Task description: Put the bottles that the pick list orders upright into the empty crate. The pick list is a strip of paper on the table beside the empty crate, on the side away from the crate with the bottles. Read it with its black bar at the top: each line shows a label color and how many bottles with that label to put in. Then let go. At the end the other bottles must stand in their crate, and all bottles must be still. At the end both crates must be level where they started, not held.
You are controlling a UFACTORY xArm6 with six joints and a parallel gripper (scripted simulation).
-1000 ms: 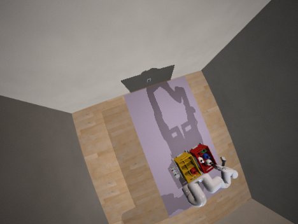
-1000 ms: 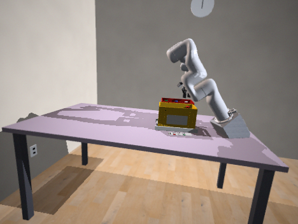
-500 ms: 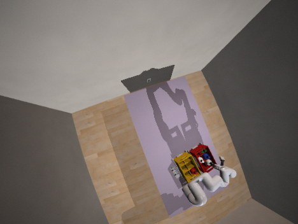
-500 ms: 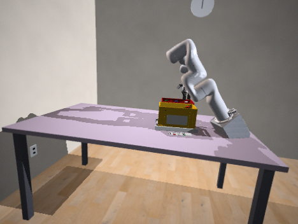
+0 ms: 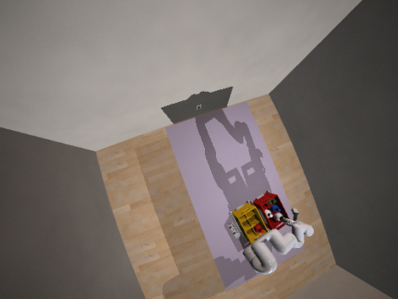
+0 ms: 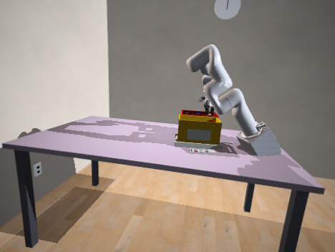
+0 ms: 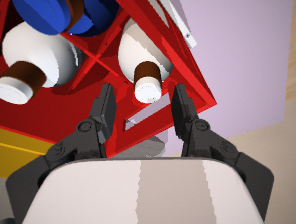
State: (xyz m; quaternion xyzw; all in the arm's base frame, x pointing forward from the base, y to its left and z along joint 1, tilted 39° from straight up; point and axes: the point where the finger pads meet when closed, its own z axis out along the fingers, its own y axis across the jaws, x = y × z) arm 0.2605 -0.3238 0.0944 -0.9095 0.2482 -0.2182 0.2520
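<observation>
Now: the white bottle 9 cm below my hand. From my hand the other things lie so: red crate: 7 cm ahead, 7 cm to the left, 10 cm below; blue-label bottle: 8 cm ahead, 3 cm to the left, 9 cm below; green-label bottle: 17 cm ahead, 6 cm to the left, 9 cm below.
</observation>
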